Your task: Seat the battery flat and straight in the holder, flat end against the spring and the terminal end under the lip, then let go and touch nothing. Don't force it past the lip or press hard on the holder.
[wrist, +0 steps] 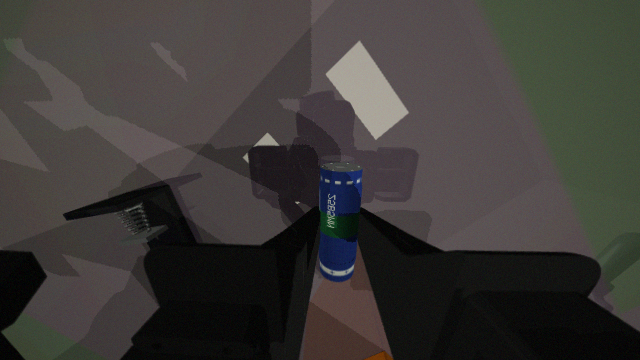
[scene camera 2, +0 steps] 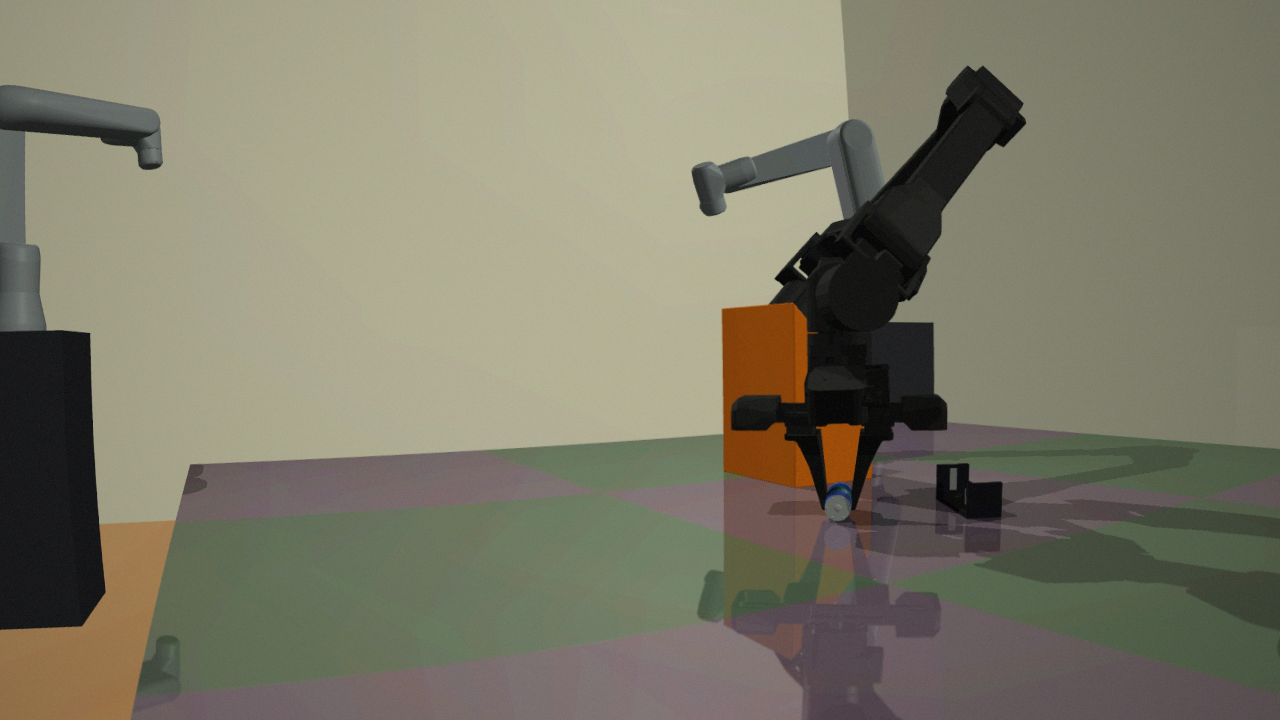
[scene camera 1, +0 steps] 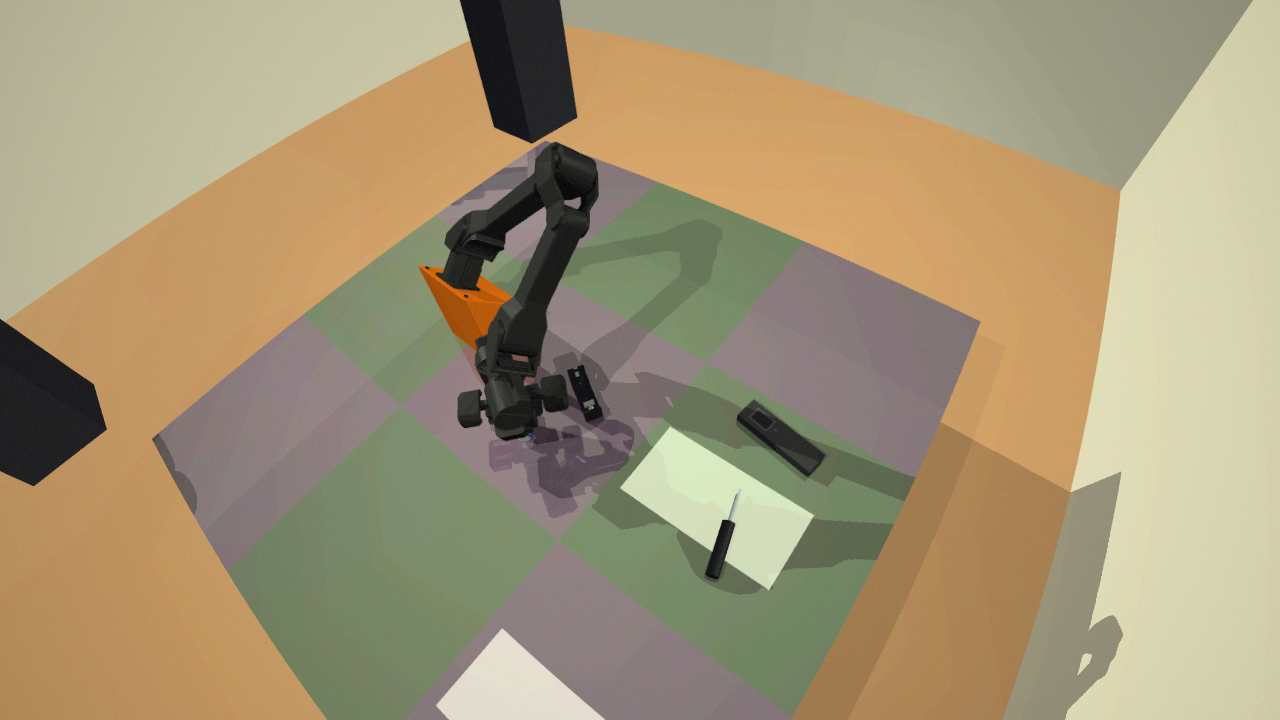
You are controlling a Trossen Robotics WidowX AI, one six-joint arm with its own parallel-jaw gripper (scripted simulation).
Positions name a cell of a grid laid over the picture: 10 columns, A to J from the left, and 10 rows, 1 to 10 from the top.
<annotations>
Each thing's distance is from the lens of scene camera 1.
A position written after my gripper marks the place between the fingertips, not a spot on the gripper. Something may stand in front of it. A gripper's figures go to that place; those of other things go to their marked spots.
my gripper (scene camera 1: E6): 96 cm
black remote (scene camera 1: G7): 91 cm
screwdriver (scene camera 1: F8): 82 cm
</annotations>
